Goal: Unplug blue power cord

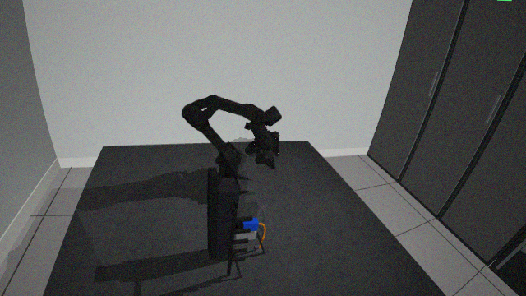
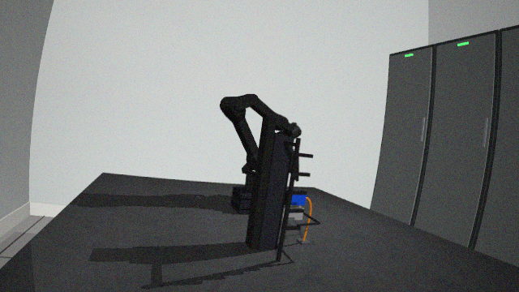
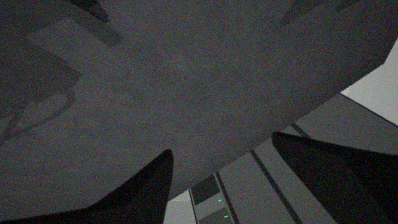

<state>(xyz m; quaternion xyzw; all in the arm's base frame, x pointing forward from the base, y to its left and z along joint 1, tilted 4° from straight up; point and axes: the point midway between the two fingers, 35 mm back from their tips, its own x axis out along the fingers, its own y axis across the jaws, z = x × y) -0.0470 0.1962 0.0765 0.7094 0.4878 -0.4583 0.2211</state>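
My gripper tip is 36 cm short of the blue plug, 19 cm to the left of it and 1 cm below it. Round my gripper tip: dark upright panel 36 cm ahead, 26 cm to the right, 1 cm above.
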